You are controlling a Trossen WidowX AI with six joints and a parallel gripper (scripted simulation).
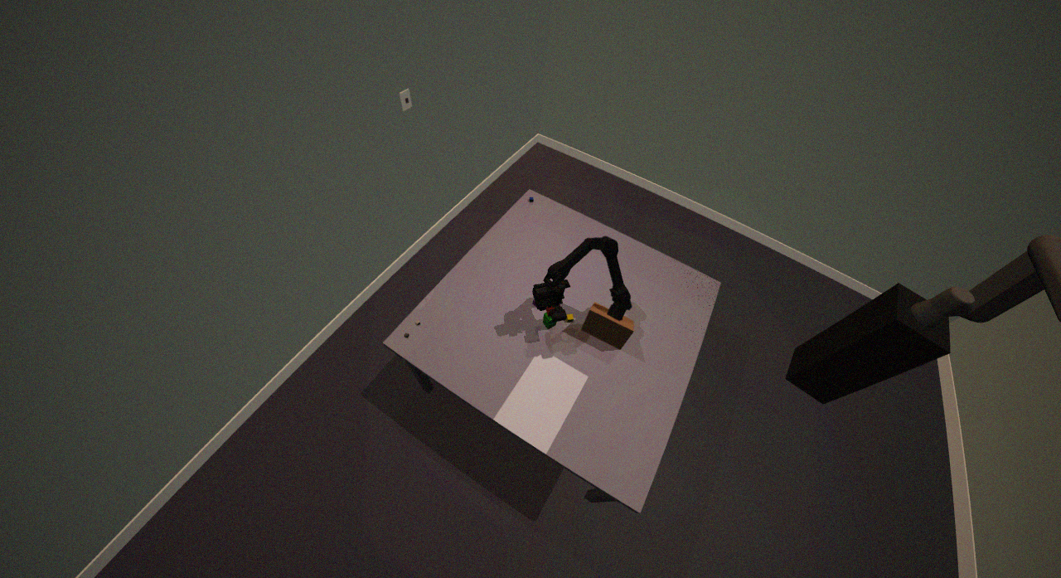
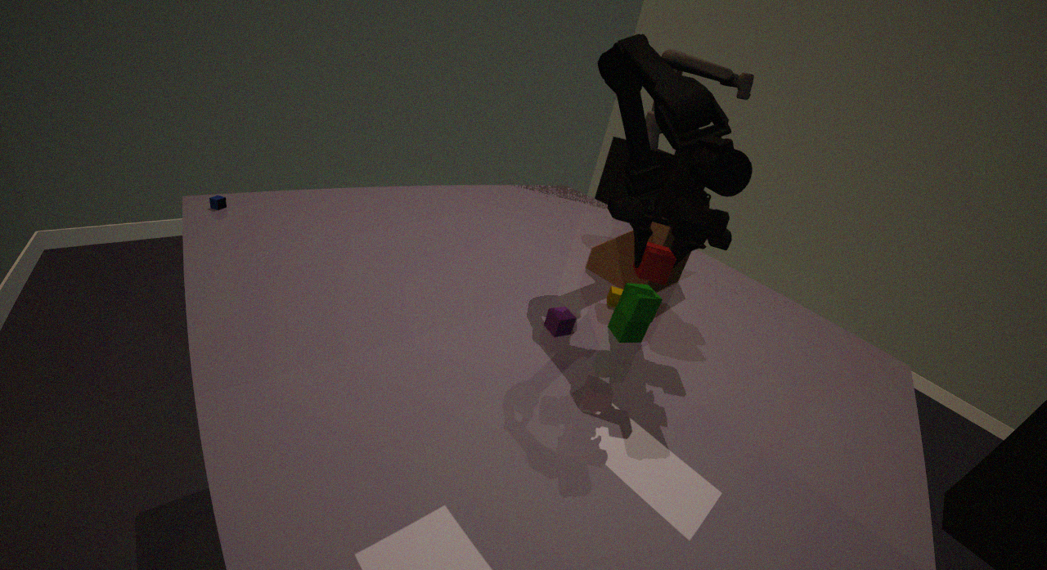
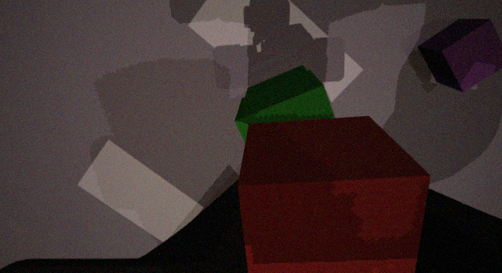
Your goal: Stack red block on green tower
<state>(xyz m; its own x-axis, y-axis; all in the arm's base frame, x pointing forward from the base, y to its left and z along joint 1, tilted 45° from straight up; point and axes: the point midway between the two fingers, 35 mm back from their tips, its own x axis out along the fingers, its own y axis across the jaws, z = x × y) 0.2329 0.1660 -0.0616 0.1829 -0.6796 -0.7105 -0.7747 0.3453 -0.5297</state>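
Right now the yellow cube is 60 mm behind my gripper tip, 90 mm to the right of it and 110 mm below it. From my gripper tip the other things lie so: red block: 20 mm above; then blue cube: 600 mm ahead, 620 mm to the right, 120 mm below; then purple cube: 110 mm ahead, 50 mm to the right, 110 mm below.
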